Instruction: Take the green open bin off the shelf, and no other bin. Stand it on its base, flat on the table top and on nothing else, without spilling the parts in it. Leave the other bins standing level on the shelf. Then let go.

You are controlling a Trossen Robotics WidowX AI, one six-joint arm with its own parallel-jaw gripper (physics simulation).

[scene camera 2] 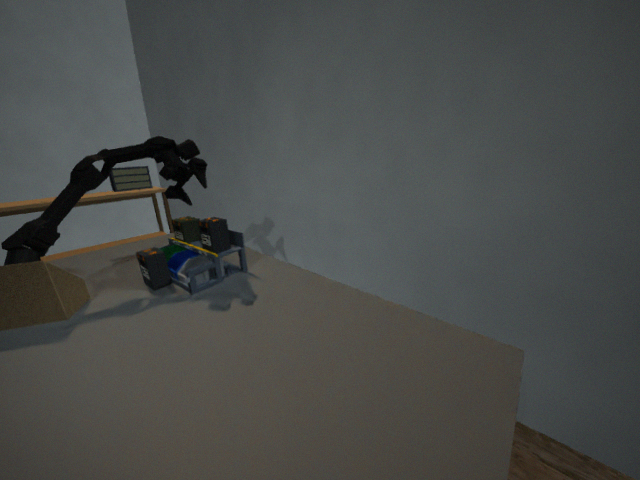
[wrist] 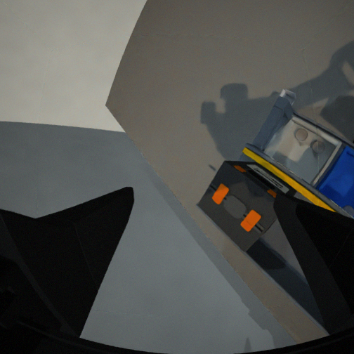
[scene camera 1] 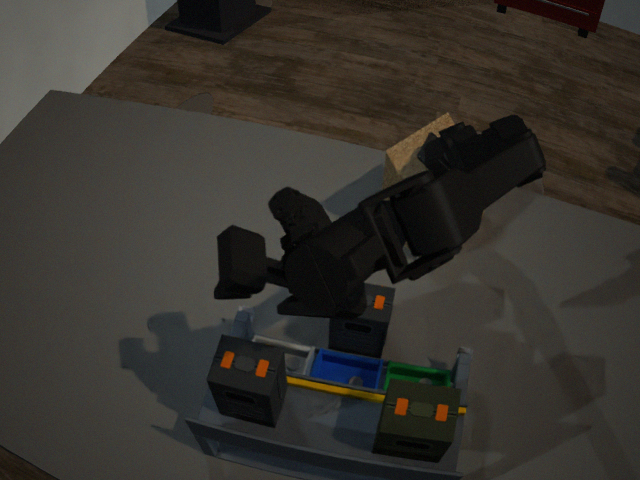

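Pixels of known places: gripper, between the fingertips: [scene camera 2: 198,196] [scene camera 1: 247,303]; arm's base, origin of its link: [scene camera 2: 19,272] [scene camera 1: 435,155].
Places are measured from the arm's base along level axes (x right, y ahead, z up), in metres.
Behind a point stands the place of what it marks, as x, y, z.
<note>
The green open bin [scene camera 1: 400,380] [scene camera 2: 173,251] sits at one end of the lower level of the grey-blue shelf [scene camera 1: 330,415] {-0.077, 0.512, -0.054} [scene camera 2: 242,259] {0.077, 0.631, -0.102} [wrist: 270,120], beside the blue bin [scene camera 1: 341,367] {-0.031, 0.392, -0.147} [scene camera 2: 179,261] {-0.102, 0.420, -0.114} [wrist: 343,179]. A clear bin [scene camera 1: 298,363] {0.031, 0.427, -0.138} [wrist: 301,152] sits at the other end. Round parts show in the bins. An olive case partly hides the green bin in scene camera 1, and the green bin does not show in the wrist view. My gripper [scene camera 1: 252,303] {0.036, 0.516, 0.158} [scene camera 2: 197,194] {0.036, 0.516, 0.158} [wrist: 206,197] is open and empty, high above the shelf, towards the clear bin's end.
The olive case [scene camera 1: 418,421] {-0.196, 0.499, 0.040} [scene camera 2: 187,229] {-0.139, 0.478, 0.006} and a dark case [scene camera 1: 245,382] {0.013, 0.571, 0.065} [scene camera 2: 214,235] {0.076, 0.541, 0.017} [wrist: 237,205] stand on the shelf's upper deck, behind a yellow strip [scene camera 1: 330,390] {-0.058, 0.481, -0.045} [scene camera 2: 193,246] {-0.046, 0.478, -0.045} [wrist: 285,175]. Another dark case [scene camera 1: 359,333] {-0.040, 0.359, -0.075} [scene camera 2: 154,268] {0.020, 0.331, -0.076} stands on the table before the bins. A wood-coloured block [scene camera 1: 408,149] {0.040, 0.040, 0.025} [scene camera 2: 31,294] {0.051, 0.022, -0.057} stands near the arm's base.
</note>
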